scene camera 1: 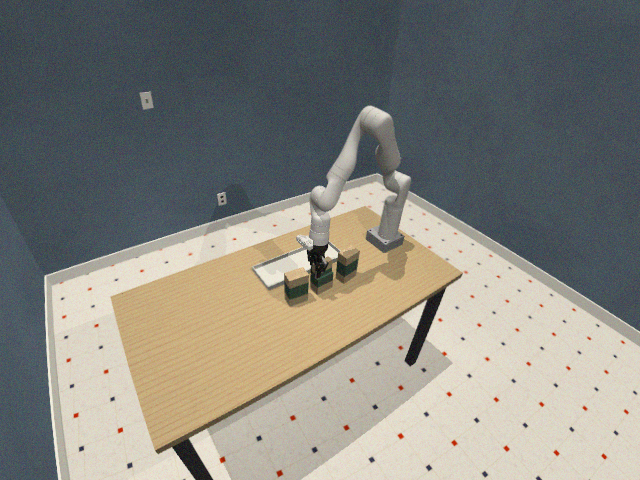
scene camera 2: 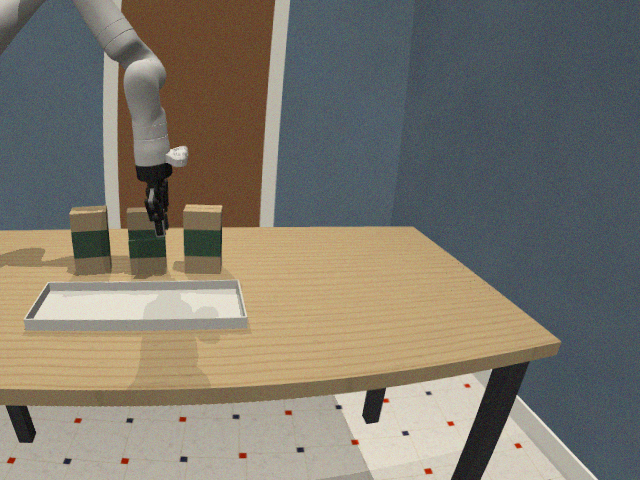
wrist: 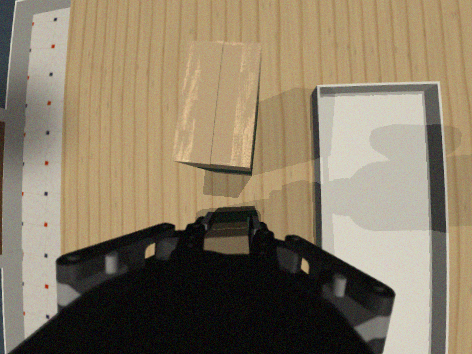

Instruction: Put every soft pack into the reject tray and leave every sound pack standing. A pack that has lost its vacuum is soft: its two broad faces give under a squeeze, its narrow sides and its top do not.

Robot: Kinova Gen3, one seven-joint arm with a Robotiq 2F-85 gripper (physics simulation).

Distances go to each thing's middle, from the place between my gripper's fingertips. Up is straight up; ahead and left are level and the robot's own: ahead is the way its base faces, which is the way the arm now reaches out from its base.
The white reject tray [scene camera 2: 203, 304] lies 70 mm behind my hand, 170 mm to the right of it and 80 mm below it.
